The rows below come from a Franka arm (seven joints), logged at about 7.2 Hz.
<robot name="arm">
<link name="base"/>
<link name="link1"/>
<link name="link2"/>
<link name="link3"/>
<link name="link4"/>
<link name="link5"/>
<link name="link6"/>
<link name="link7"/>
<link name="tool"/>
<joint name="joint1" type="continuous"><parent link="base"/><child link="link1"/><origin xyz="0 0 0.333"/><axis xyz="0 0 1"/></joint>
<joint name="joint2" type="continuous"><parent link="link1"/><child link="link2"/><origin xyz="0 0 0"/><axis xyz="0 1 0"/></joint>
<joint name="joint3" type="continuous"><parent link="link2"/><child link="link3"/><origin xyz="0 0 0.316"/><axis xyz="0 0 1"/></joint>
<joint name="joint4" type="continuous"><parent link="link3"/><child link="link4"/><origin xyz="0.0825 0 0"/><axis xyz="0 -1 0"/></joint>
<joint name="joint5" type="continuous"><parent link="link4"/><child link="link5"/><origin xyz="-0.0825 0 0.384"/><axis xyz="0 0 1"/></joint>
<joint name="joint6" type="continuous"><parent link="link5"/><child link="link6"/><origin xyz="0 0 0"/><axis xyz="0 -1 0"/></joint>
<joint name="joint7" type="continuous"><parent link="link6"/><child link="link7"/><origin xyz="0.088 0 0"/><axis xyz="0 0 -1"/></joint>
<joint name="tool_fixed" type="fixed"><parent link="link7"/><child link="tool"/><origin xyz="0 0 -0.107" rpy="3.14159 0 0"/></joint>
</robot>
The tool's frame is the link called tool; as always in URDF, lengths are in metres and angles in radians. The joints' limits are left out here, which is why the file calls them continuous.
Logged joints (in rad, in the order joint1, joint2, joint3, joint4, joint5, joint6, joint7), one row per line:
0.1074, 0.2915, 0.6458, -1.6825, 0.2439, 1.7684, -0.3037
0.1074, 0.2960, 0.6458, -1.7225, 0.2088, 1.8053, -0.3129
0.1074, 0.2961, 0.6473, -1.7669, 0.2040, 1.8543, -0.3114
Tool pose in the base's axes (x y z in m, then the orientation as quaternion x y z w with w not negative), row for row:
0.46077, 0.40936, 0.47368, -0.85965, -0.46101, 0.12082, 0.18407
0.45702, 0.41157, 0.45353, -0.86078, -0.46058, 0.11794, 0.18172
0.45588, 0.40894, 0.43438, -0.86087, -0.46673, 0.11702, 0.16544
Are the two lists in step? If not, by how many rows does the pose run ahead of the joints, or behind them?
The pose runs 1 row behind the joints: the pose in row i belongs to the joints in row i - 1.
